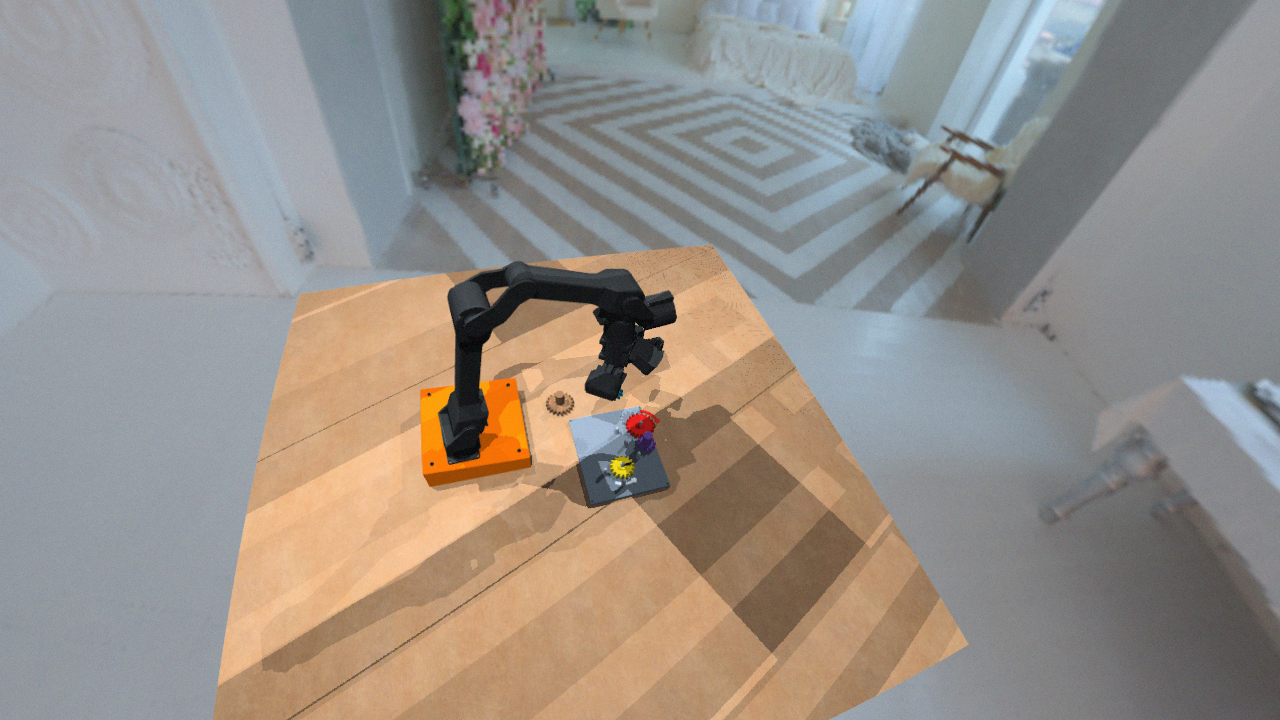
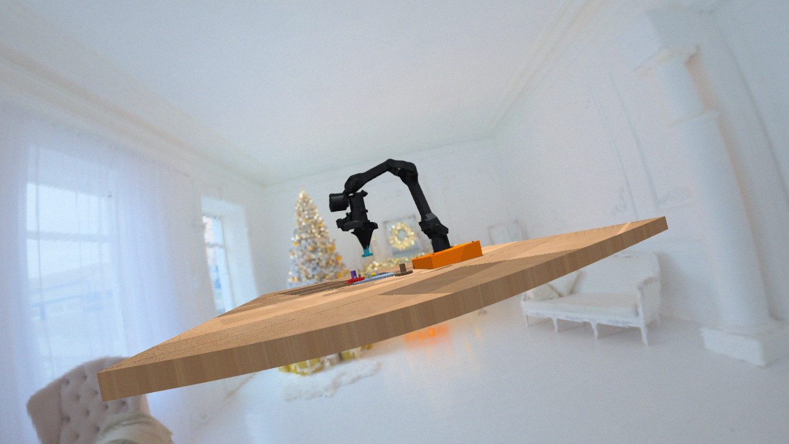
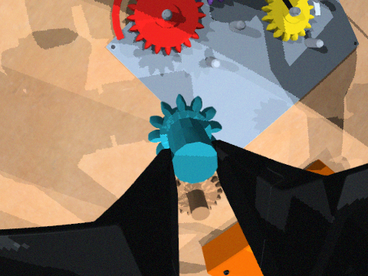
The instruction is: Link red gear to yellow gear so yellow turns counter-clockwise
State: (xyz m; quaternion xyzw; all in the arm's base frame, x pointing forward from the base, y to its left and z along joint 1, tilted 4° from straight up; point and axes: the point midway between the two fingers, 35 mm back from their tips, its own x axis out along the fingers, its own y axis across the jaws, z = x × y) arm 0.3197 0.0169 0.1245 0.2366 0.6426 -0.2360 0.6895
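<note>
The purple gear lies 5 cm ahead of my gripper tip, 10 cm to the right of it and 10 cm below it. The rest, counted from my gripper tip: red gear 5 cm ahead, 5 cm to the right, 10 cm below; then teal gear 1 cm below; then red arrow 9 cm ahead, 3 cm to the right, 11 cm below.
</note>
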